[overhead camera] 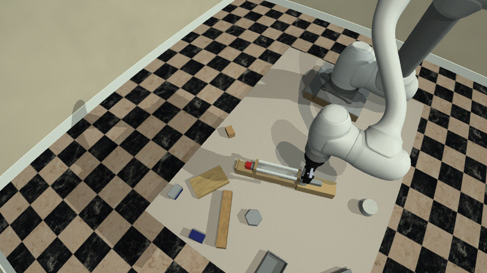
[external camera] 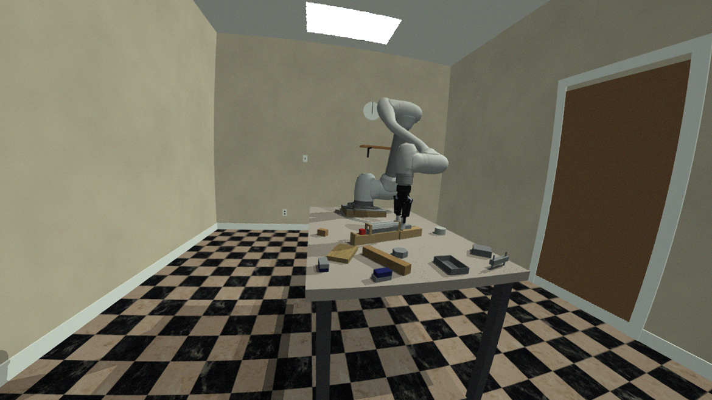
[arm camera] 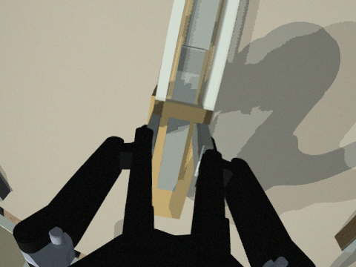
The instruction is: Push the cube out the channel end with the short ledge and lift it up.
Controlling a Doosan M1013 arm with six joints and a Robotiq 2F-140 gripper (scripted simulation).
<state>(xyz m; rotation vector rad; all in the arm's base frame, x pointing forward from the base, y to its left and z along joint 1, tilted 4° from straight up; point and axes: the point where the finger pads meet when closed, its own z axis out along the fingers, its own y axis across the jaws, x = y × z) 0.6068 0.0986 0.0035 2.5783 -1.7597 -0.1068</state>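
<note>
The red cube lies 80 mm ahead of my hand, 220 mm to the right of it and 30 mm below it. From my hand the other things lie so: pale round disc 70 mm behind, 290 mm to the left, 70 mm below; wooden bar 310 mm ahead, 170 mm to the right, 70 mm below; raised frame 40 mm ahead, 110 mm to the right, 30 mm below.
</note>
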